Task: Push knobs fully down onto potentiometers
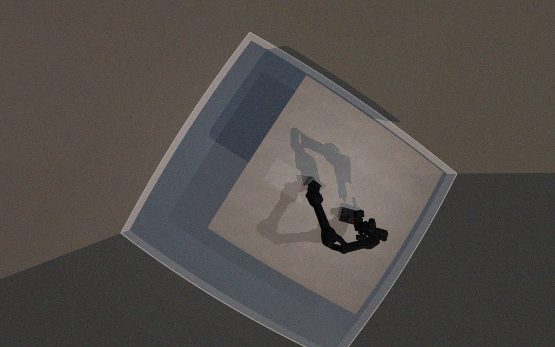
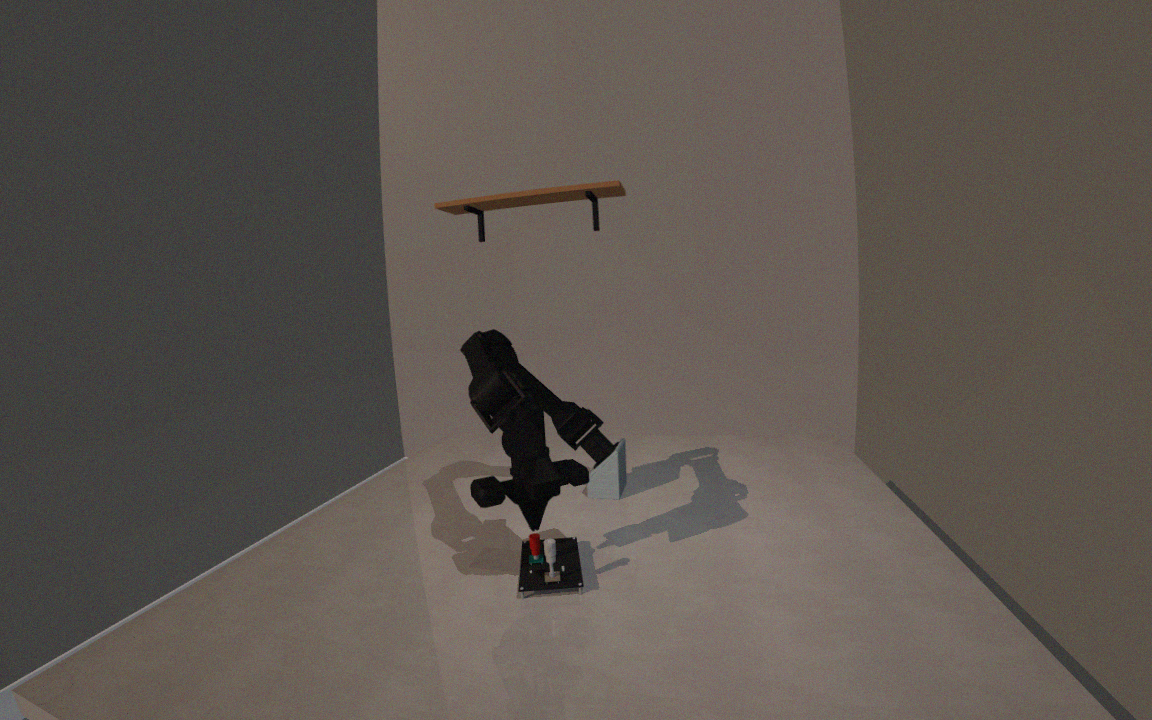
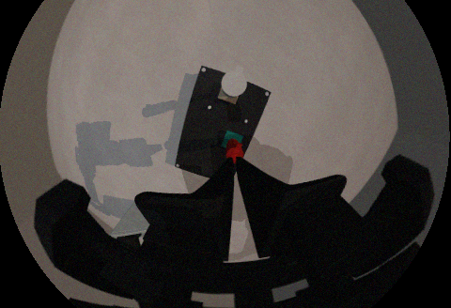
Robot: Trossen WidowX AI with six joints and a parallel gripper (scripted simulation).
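The red knob is 30 mm below my gripper tip. From my gripper tip the other things lie so: pale grey knob 50 mm to the left, 50 mm ahead, 10 mm below.
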